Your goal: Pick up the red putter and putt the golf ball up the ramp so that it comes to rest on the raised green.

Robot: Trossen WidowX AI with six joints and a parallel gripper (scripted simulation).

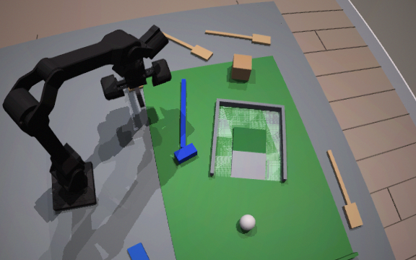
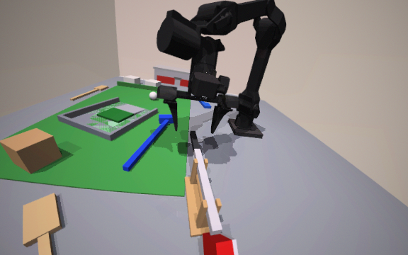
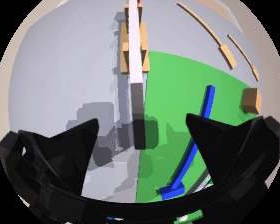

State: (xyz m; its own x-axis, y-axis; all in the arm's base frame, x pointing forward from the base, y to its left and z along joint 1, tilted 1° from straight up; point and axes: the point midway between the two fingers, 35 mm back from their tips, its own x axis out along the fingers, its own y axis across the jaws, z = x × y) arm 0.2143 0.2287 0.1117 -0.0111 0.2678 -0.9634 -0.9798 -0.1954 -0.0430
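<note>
The blue putter lies 12 cm ahead of my gripper tip, 8 cm to the right of it and 7 cm below it. Also, from my gripper tip: white golf ball (42 cm to the right, 24 cm ahead, 7 cm below); then tan box (34 cm ahead, 8 cm to the left, 6 cm below); then wooden stand (13 cm to the left, 6 cm below, 3 cm behind).
</note>
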